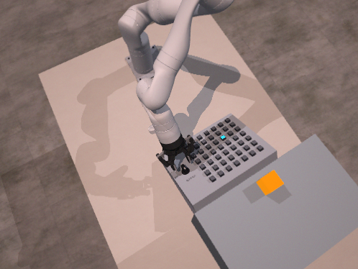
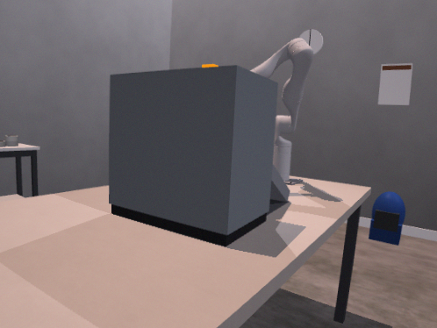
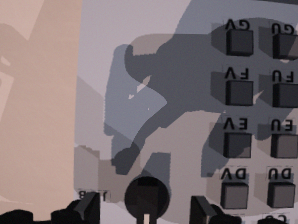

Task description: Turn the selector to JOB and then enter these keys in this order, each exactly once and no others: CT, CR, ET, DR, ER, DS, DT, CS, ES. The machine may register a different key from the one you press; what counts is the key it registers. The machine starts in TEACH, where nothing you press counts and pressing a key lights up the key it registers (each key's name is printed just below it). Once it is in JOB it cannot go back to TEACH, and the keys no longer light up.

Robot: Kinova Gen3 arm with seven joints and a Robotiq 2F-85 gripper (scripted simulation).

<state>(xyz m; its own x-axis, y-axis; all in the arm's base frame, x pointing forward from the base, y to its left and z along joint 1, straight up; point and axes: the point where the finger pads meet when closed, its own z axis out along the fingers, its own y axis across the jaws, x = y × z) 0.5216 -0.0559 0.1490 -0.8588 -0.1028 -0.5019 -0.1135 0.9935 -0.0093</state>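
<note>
My hand is 3 cm above the black selector knob and 2 cm short of it. Round my hand: sloped keypad panel 12 cm to the left, 8 cm below, 3 cm ahead.
</note>
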